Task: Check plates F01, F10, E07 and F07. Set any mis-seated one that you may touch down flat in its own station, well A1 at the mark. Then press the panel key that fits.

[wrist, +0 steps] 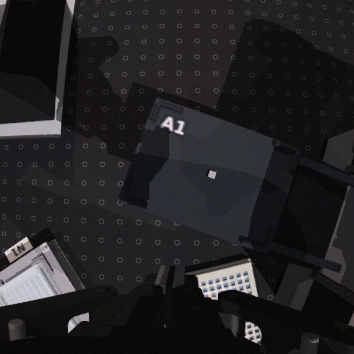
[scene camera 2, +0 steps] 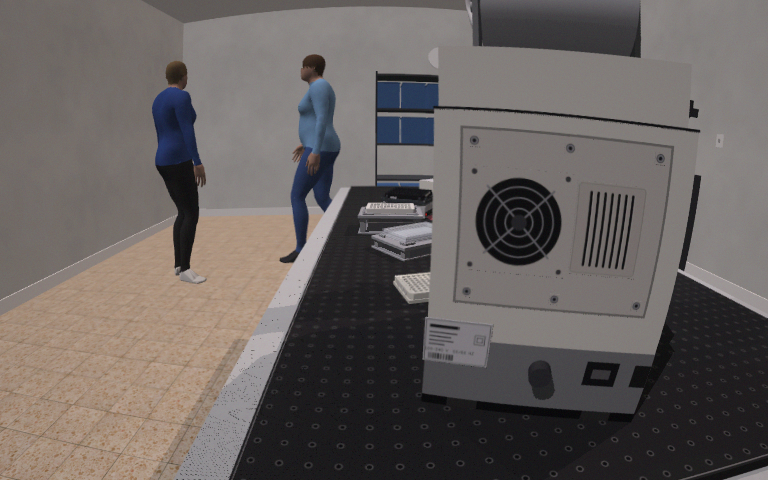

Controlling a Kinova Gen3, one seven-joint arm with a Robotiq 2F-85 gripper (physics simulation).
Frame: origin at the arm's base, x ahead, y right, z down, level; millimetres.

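Seen in the pictures: gripper, between the fingertips: [wrist: 172, 281].
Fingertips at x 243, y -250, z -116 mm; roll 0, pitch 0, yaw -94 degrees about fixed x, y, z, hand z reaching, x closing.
Pixels of each thing's top centre, then the offset from my fingertips to it. "pt": a spot on its surface instead.
- empty dark station pad, a spot on its surface: [wrist: 225, 197] pt dz +88, dx -50, dy -39 mm
- white A1 mark, centre of its top: [wrist: 173, 124] dz +88, dx -111, dy +12 mm
- small white square, a spot on its surface: [wrist: 211, 174] pt dz +85, dx -69, dy -25 mm
- white well plate with blue wells, centre of its top: [wrist: 228, 314] [scene camera 2: 437, 280] dz +185, dx +99, dy -71 mm
- clear plate, centre of its top: [wrist: 38, 321] [scene camera 2: 417, 228] dz +156, dx +127, dy +167 mm
- big white instrument, a spot on its surface: [scene camera 2: 560, 222] pt dz +10, dx +36, dy -396 mm
In the wrist view an empty dark station pad [wrist: 225, 197] lies tilted on the perforated table, with a white "A1" mark [wrist: 172, 125] at its upper left corner and a small white square [wrist: 211, 174] at its middle. My gripper [wrist: 172, 281] is shut and empty at the bottom edge, just below this pad. A white well plate with blue wells [wrist: 228, 281] lies behind the fingers, partly hidden. A clear plate [wrist: 28, 286] sits in a station labelled "IN" [wrist: 18, 249] at the lower left. No plate labels are readable.
A big white instrument [scene camera 2: 560, 222] blocks most of the scene view. Left of it are two plates on stations [scene camera 2: 389, 209] [scene camera 2: 407, 234] and a loose white plate [scene camera 2: 413, 287]. Two people [scene camera 2: 177, 165] [scene camera 2: 315, 150] stand beside the table. A shelf with blue bins [scene camera 2: 405, 110] stands behind. A white-rimmed box [wrist: 31, 128] is at the wrist view's upper left.
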